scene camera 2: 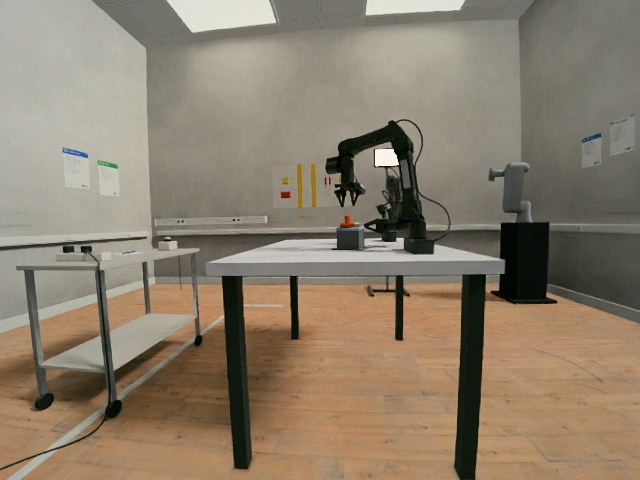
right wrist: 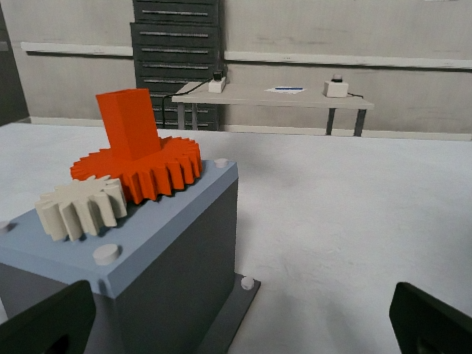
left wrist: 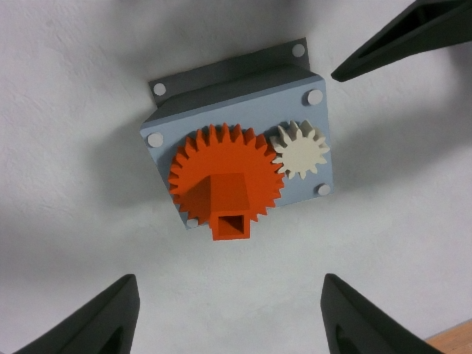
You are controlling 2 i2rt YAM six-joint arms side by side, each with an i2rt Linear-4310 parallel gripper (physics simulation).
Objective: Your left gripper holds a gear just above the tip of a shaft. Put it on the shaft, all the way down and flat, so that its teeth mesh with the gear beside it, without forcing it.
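Observation:
The orange gear, with a square hollow post standing up from it, lies on top of the grey-blue gearbox. It looks flat and low, close to the top plate, and its teeth interlock with those of the small cream gear beside it. The shaft is hidden under the orange gear. My left gripper is open and empty, above the post and clear of it. My right gripper is open and empty, low beside the gearbox.
The gearbox stands on the white table. One dark finger of the right gripper reaches near the gearbox's upper right corner in the left wrist view. A side cart stands to the left in the scene view, apart from the table.

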